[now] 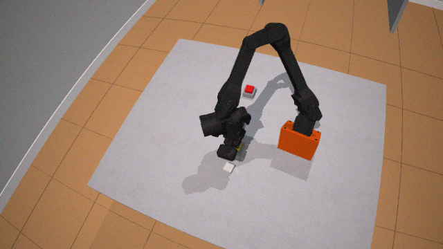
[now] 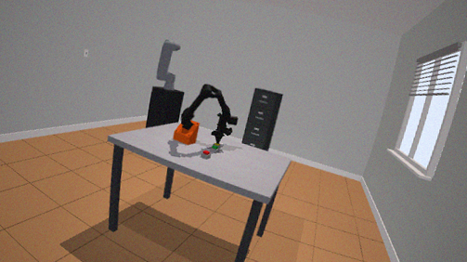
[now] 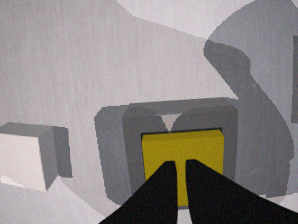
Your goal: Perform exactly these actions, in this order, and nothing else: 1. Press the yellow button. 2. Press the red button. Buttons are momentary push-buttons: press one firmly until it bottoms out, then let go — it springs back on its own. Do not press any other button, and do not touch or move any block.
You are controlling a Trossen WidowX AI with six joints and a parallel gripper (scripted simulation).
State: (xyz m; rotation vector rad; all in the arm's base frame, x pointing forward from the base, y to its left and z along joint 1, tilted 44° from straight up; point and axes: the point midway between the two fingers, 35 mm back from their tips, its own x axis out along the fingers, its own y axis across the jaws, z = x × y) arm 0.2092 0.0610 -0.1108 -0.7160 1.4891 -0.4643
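Right now my gripper tip is 10 mm above the yellow button. From my gripper tip the other things lie so: green button: 100 mm to the right, 40 mm ahead; then white block: 80 mm to the left, 20 mm below, 20 mm behind; then red button: 270 mm to the right, 80 mm ahead.
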